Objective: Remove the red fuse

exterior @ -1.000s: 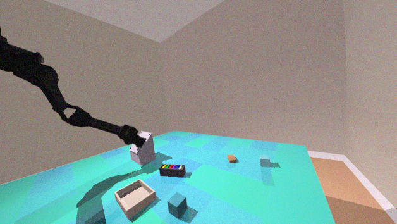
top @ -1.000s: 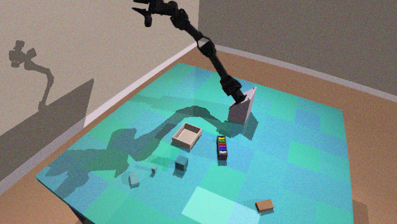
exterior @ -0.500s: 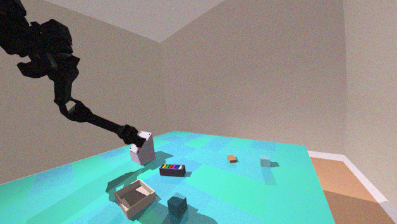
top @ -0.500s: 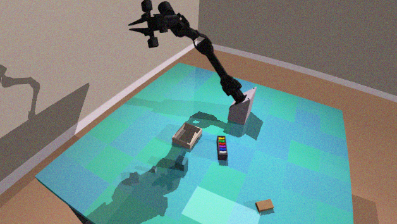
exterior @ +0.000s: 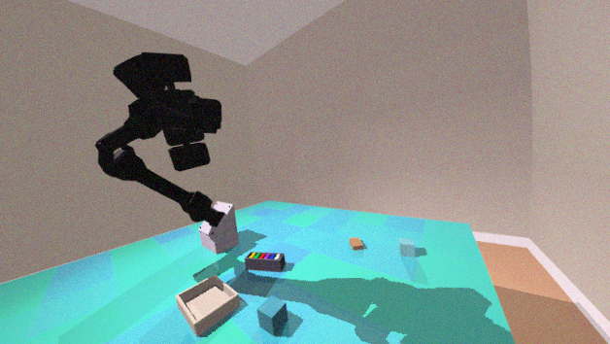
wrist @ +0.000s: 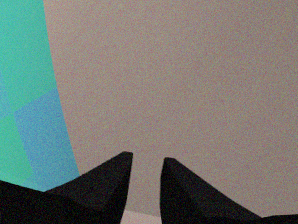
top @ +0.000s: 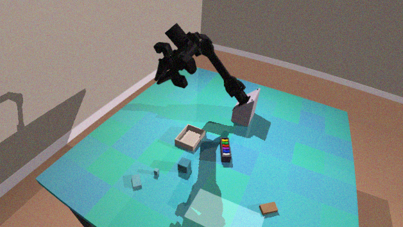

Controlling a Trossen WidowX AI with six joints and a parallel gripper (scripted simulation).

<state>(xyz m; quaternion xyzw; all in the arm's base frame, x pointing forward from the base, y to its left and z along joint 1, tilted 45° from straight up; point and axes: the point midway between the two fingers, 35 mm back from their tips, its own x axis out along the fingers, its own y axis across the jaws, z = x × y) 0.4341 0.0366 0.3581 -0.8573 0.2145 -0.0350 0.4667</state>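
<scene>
The red fuse lies 18 cm behind my gripper tip, 23 cm to the left of it and 38 cm below it. Round my gripper tip: flat grey-blue block 15 cm ahead, 4 cm to the right, 40 cm below; then beige tray 18 cm behind, 5 cm to the left, 40 cm below; then teal piece 8 cm ahead, 1 cm to the left, 39 cm below.
</scene>
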